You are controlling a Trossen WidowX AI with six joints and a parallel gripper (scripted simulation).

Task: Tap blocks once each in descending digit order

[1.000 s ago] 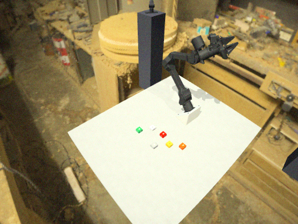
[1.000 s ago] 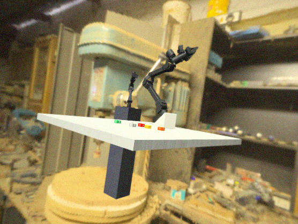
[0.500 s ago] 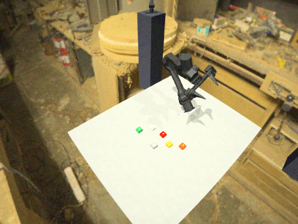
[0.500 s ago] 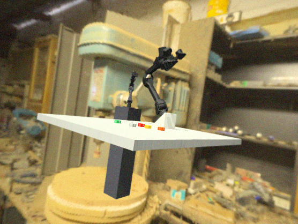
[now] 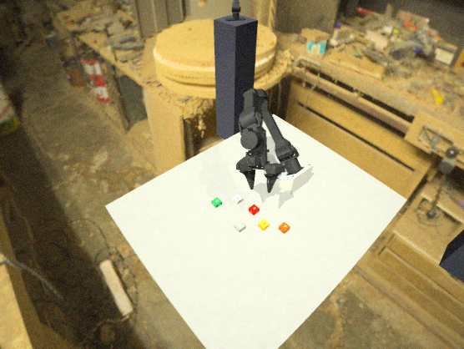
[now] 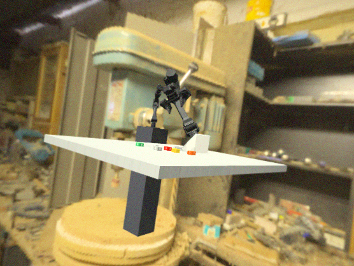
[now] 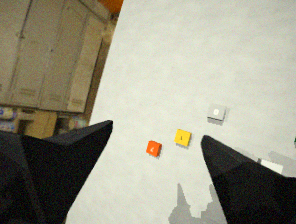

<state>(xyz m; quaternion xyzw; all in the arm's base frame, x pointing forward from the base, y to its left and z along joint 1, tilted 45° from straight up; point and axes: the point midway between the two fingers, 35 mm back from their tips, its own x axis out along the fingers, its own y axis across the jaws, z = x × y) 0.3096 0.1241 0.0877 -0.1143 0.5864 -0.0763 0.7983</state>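
The green block lies 40 mm ahead of my gripper tip, 200 mm to the right of it and 210 mm below it. Also, from my gripper tip: yellow block 20 mm behind, 20 mm to the left, 210 mm below; red block 50 mm behind, 60 mm to the right, 210 mm below; grey block 50 mm ahead, 40 mm to the right, 210 mm below.
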